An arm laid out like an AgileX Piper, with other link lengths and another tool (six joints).
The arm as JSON. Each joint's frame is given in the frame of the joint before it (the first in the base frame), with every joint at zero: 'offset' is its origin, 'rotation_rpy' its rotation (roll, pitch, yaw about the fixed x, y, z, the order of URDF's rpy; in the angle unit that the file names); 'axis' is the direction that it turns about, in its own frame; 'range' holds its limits. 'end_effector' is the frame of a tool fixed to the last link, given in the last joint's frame.
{
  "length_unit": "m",
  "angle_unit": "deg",
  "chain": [
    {
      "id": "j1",
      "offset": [
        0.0,
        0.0,
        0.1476
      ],
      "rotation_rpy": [
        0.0,
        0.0,
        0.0
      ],
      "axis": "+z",
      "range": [
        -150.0,
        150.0
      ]
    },
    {
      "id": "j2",
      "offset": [
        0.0,
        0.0,
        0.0
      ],
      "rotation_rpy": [
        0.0,
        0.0,
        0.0
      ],
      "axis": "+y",
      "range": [
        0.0,
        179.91
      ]
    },
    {
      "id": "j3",
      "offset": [
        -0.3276,
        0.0,
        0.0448
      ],
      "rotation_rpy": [
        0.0,
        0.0,
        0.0
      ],
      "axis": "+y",
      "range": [
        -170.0,
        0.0
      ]
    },
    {
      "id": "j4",
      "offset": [
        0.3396,
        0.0,
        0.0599
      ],
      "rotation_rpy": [
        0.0,
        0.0,
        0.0
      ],
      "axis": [
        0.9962,
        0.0,
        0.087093
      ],
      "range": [
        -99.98,
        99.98
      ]
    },
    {
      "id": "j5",
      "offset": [
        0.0,
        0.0,
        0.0
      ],
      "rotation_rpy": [
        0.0,
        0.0,
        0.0
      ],
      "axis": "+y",
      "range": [
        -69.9,
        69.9
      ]
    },
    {
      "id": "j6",
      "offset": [
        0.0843,
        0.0,
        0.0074
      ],
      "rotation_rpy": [
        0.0,
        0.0,
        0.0
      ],
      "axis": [
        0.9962,
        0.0,
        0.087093
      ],
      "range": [
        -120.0,
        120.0
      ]
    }
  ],
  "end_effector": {
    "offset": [
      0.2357,
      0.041,
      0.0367
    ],
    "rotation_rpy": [
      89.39,
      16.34,
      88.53
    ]
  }
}
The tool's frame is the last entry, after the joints.
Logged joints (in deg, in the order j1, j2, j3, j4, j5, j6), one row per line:
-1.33 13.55 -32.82 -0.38 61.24 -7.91
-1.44 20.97 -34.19 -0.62 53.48 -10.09
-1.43 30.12 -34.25 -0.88 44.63 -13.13
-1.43 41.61 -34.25 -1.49 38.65 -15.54
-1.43 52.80 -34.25 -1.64 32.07 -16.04
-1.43 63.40 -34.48 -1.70 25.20 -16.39
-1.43 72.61 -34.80 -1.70 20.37 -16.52
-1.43 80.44 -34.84 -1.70 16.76 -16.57
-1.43 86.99 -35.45 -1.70 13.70 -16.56
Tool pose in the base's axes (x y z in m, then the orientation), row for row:
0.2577 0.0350 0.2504 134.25 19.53 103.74
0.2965 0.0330 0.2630 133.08 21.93 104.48
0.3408 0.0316 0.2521 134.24 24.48 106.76
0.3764 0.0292 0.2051 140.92 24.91 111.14
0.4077 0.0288 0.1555 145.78 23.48 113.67
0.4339 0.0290 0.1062 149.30 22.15 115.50
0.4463 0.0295 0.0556 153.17 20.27 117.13
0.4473 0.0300 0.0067 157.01 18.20 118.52
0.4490 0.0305 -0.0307 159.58 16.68 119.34
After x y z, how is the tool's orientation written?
As angles about the fixed x, y, z axes (roll, pitch, yaw), in degrees.
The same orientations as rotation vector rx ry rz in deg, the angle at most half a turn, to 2 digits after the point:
75.17 111.54 30.27
72.02 111.10 29.61
68.79 112.74 27.53
68.31 118.57 22.90
69.53 122.87 20.29
70.43 126.15 18.42
71.91 129.76 16.34
73.55 133.37 14.14
74.73 135.83 12.62

